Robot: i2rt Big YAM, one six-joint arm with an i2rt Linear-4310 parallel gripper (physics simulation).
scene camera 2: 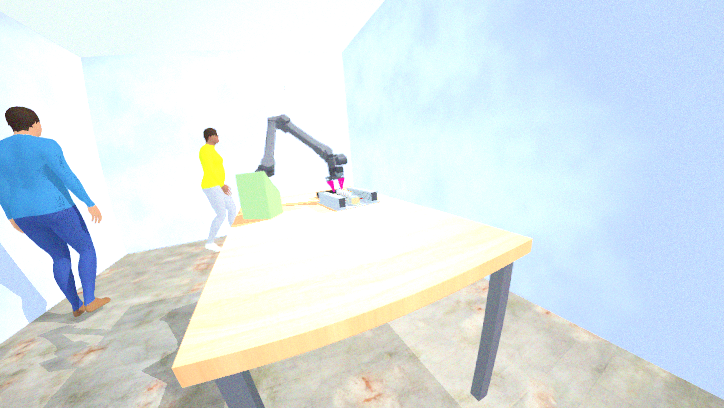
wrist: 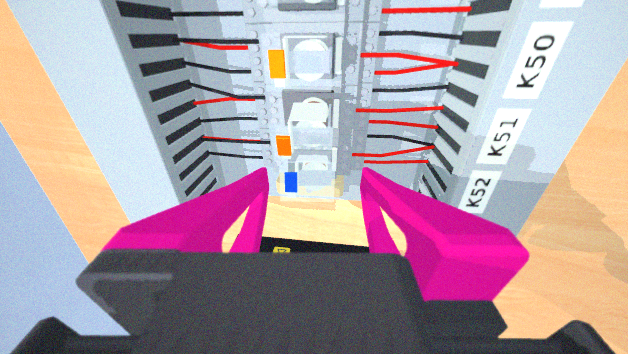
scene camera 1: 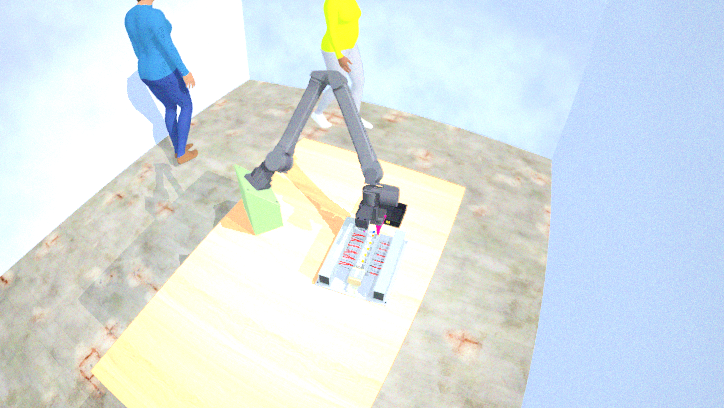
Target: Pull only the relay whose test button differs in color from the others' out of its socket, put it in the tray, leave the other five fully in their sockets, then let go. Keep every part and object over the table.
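Frame: origin at the arm's base, x right, y down, z ahead, level; centimetres.
Where they show: gripper, between the fingertips: [scene camera 2: 337,190] [wrist: 314,177] [scene camera 1: 371,232]; arm's base, origin of its link: [scene camera 2: 256,184] [scene camera 1: 257,182].
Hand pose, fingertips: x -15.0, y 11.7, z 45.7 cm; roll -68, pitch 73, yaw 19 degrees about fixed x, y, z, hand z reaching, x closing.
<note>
Each offset is from my fingertips to the centre of the thing. Level surfaces: height alone.
The relay with a blue test button @(dx -0.2, dy +0.7, dz +0.4 cm) [wrist: 291,182] stands at the near end of the relay row in the wrist view, beside label K52. A relay with an orange button @(dx +2.7, dy +0.6, dz +1.3 cm) [wrist: 283,145] and one with a yellow-orange button @(dx +5.1, dy -1.0, dz +3.0 cm) [wrist: 276,64] stand in their sockets behind it. My gripper [scene camera 1: 372,230] [scene camera 2: 336,189] [wrist: 314,177] is open and empty, pointing down over that end of the row. Its magenta fingertips appear on either side of the blue-button relay; their height against it is hard to tell. The black tray @(dx -16.4, dy +4.2, dz -4.0 cm) [scene camera 1: 401,214] [wrist: 325,245] lies just past this end, partly hidden by the gripper.
Grey wiring ducts [scene camera 1: 393,268] [wrist: 505,100] run along both sides of the row, with red and black wires between. A green slanted block [scene camera 1: 263,210] [scene camera 2: 257,197] carries the arm base on the wooden table @(dy +5.9 cm) [scene camera 1: 227,314] [scene camera 2: 329,268]. Two people stand beyond the table.
</note>
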